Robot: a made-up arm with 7 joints. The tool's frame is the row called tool. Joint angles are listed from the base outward. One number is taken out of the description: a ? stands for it. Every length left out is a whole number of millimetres.
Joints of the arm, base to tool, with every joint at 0 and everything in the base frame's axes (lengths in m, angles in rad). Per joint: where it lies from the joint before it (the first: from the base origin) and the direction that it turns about. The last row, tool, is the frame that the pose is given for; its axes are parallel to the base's.
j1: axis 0 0 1 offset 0.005 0.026 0.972
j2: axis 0 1 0 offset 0.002 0.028 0
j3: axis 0 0 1 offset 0.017 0 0.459
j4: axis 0 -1 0 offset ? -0.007 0
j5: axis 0 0 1 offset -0.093 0 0.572
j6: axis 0 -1 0 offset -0.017 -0.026 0
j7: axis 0 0 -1 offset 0.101 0 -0.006
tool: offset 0.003 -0.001 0
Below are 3 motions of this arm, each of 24 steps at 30 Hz.
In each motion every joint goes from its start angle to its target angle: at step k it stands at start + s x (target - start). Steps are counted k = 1, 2, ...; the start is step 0. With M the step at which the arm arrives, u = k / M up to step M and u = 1 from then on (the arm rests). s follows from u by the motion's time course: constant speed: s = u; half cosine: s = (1 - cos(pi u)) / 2; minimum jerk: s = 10 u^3 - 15 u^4 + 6 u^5.
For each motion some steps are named. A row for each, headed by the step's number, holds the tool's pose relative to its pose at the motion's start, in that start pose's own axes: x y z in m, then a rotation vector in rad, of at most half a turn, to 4 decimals.
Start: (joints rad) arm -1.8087 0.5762 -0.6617 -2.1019 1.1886 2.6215 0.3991
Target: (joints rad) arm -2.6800 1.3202 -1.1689 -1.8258 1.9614 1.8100 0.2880
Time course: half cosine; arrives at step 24
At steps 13, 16, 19, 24:
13: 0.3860 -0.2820 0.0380 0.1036 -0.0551 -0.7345
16: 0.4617 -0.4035 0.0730 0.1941 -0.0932 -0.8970
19: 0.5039 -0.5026 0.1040 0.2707 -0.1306 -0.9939
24: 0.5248 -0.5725 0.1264 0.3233 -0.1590 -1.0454

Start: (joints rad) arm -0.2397 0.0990 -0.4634 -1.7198 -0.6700 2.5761 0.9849
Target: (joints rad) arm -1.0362 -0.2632 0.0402 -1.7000 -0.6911 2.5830 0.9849
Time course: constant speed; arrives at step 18
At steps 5, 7, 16, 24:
5: 0.0642 -0.0856 0.0423 -0.0137 -0.0739 -0.1074
7: 0.0855 -0.1177 0.0652 -0.0227 -0.1109 -0.1442
16: 0.1458 -0.2279 0.1974 -0.0964 -0.3149 -0.2560
24: 0.1513 -0.2418 0.2298 -0.1211 -0.3652 -0.2673

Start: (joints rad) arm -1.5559 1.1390 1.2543 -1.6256 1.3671 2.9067 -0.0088
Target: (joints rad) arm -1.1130 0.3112 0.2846 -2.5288 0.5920 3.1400 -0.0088
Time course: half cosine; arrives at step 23
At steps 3, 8, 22, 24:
3: -0.0015 -0.0166 -0.0004 -0.0627 -0.0341 0.0546
8: -0.0040 -0.0881 0.0267 -0.3806 -0.2149 0.3460
22: -0.0784 -0.1530 0.2844 -1.0563 -0.6836 1.0184
24: -0.0794 -0.1533 0.2862 -1.0589 -0.6857 1.0211

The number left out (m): 0.04
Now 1 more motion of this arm.
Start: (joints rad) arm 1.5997 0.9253 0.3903 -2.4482 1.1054 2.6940 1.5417
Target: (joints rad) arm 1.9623 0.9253 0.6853 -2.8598 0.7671 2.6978 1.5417
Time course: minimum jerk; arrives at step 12
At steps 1, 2, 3, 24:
1: 0.0002 -0.0014 -0.0013 -0.0018 -0.0038 0.0032
2: 0.0014 -0.0096 -0.0089 -0.0128 -0.0267 0.0226
3: 0.0051 -0.0280 -0.0255 -0.0374 -0.0781 0.0660
24: 0.1584 -0.2340 -0.1586 -0.3671 -0.7784 0.6266

